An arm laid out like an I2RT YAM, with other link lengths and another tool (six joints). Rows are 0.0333 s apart.
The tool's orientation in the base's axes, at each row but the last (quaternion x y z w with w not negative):
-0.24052, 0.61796, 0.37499, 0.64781
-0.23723, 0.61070, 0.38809, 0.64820
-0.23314, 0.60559, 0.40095, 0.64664
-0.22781, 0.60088, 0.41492, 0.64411
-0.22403, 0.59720, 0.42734, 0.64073
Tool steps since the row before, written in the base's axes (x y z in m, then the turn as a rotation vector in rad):
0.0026, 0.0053, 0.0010, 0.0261, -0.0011, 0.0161
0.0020, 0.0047, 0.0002, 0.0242, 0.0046, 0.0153
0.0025, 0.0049, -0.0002, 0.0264, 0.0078, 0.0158
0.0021, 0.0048, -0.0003, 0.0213, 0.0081, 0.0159
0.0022, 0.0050, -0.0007, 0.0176, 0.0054, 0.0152
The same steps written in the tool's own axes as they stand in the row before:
-0.0001, 0.0013, 0.0058, -0.0172, -0.0187, 0.0173
0.0007, 0.0012, 0.0049, -0.0151, -0.0139, 0.0205
0.0012, 0.0008, 0.0053, -0.0149, -0.0138, 0.0244
0.0014, 0.0009, 0.0050, -0.0146, -0.0095, 0.0216
0.0019, 0.0007, 0.0051, -0.0144, -0.0081, 0.0172

